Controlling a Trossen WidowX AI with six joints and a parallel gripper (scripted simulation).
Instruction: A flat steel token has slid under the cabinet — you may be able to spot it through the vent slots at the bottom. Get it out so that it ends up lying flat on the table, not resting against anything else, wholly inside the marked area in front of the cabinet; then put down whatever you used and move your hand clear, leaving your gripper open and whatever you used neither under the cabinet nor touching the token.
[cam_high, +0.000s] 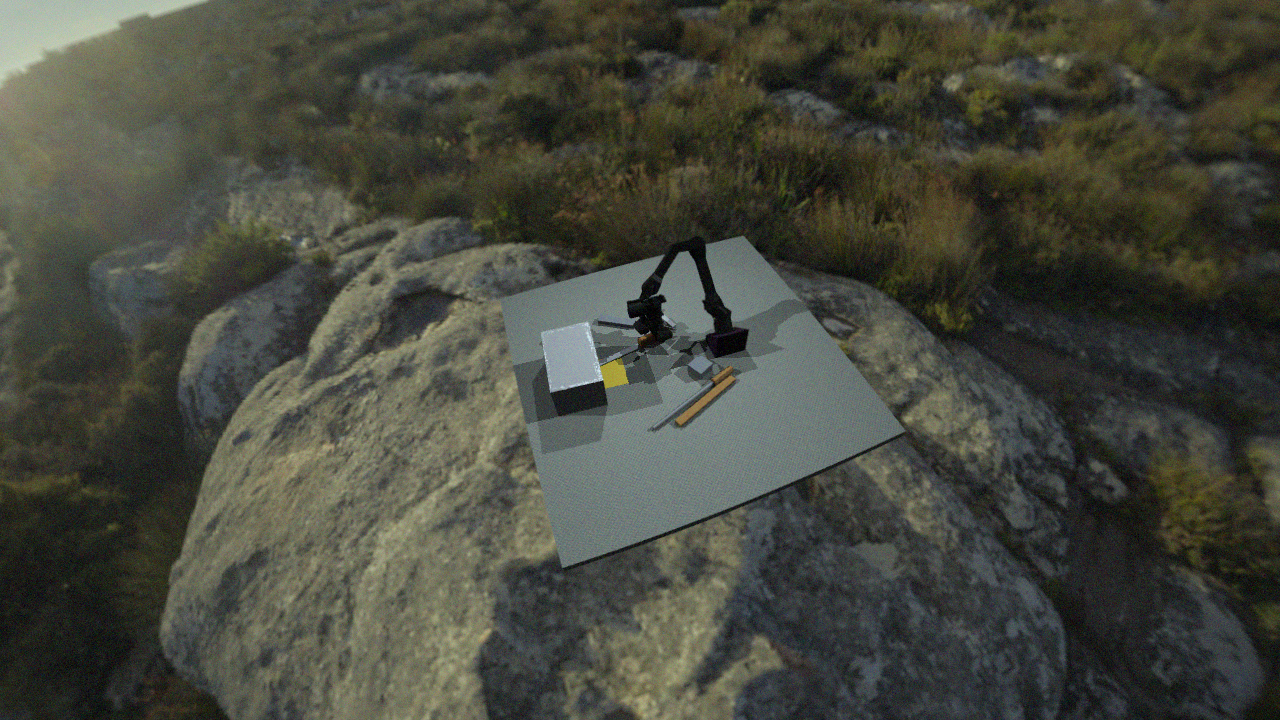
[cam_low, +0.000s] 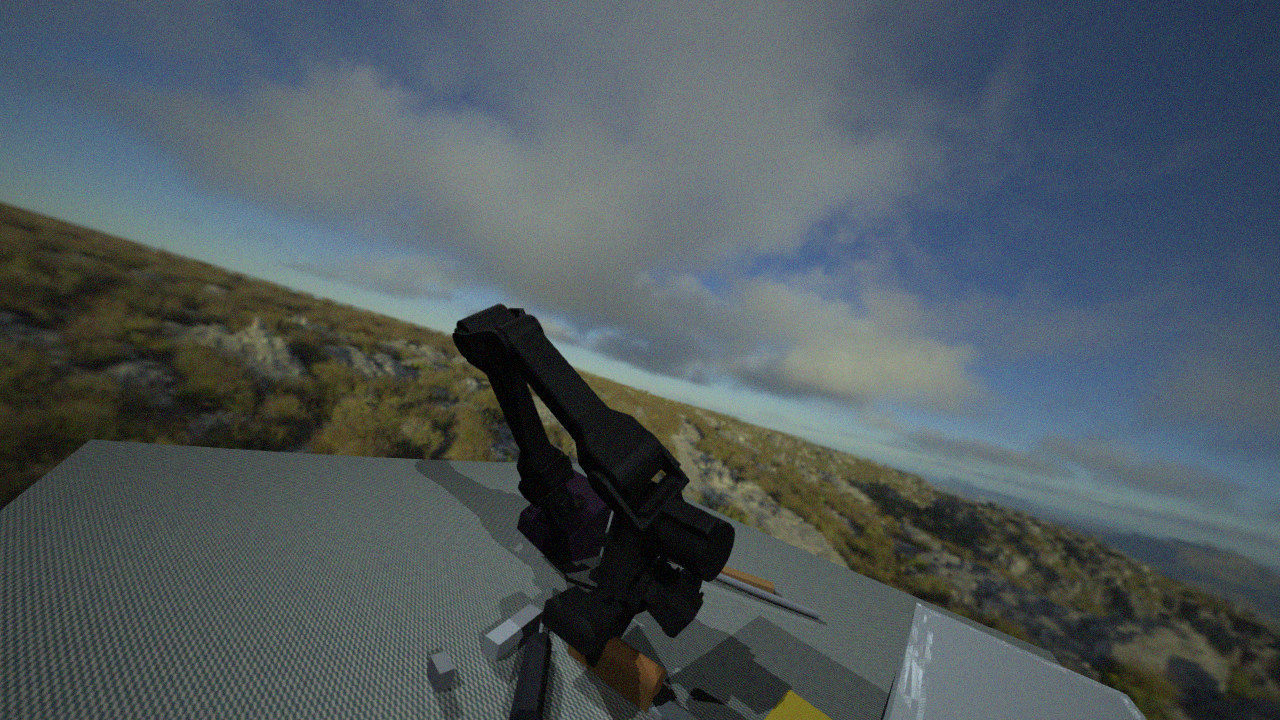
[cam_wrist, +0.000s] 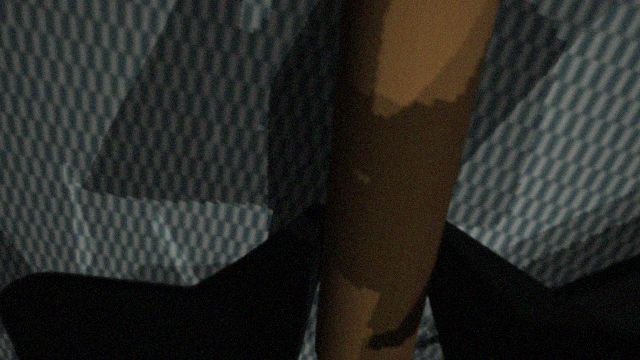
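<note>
The grey bar lies 90 mm behind my gripper tip and 60 mm to the right of it. The rest, counted from my gripper tip: grey block (220 mm to the left, 90 mm behind, 10 mm above); then small grey cube (150 mm to the right, 70 mm behind); then wooden stick (370 mm to the left, 50 mm behind).
</note>
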